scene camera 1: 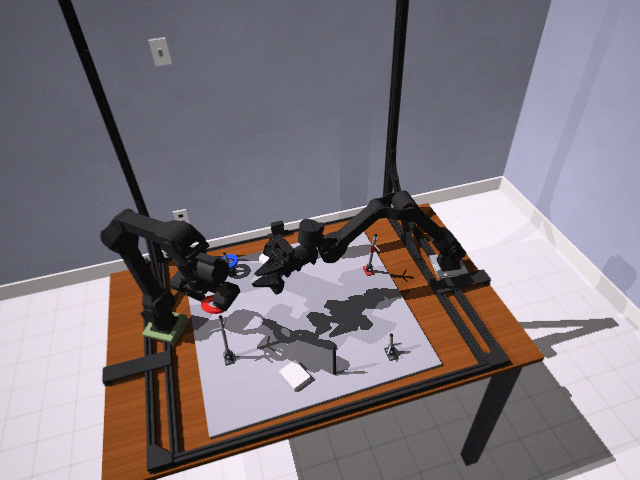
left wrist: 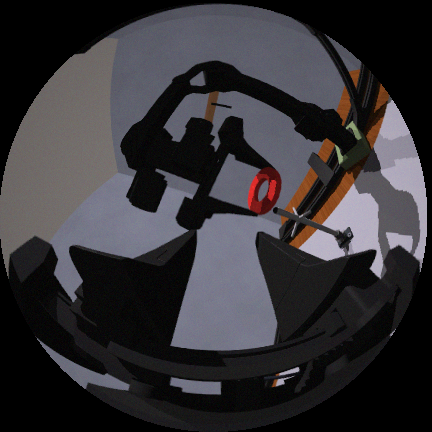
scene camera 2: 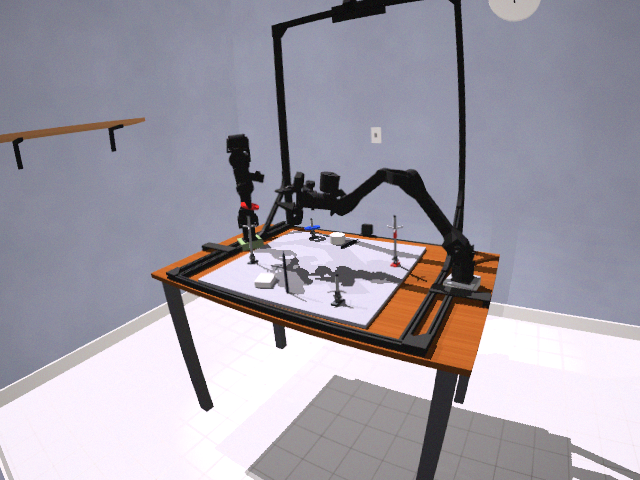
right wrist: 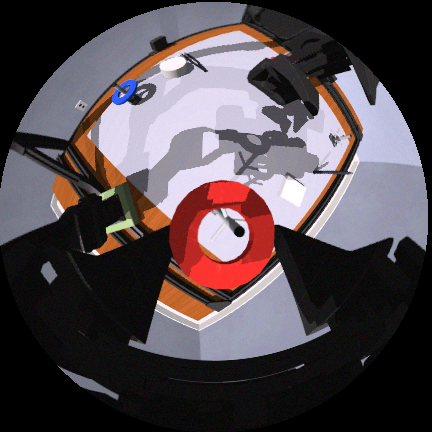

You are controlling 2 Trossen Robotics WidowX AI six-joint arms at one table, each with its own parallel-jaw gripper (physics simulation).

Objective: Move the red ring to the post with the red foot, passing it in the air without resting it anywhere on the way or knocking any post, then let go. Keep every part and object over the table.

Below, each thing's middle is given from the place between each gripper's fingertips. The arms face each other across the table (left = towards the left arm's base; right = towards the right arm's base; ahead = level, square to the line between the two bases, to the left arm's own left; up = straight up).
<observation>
The red ring point(right wrist: 183, 230) is 1 cm above my right hand.
Now: left hand 20 mm short of the red ring, 110 mm to the left of it and 40 mm above it.
</observation>
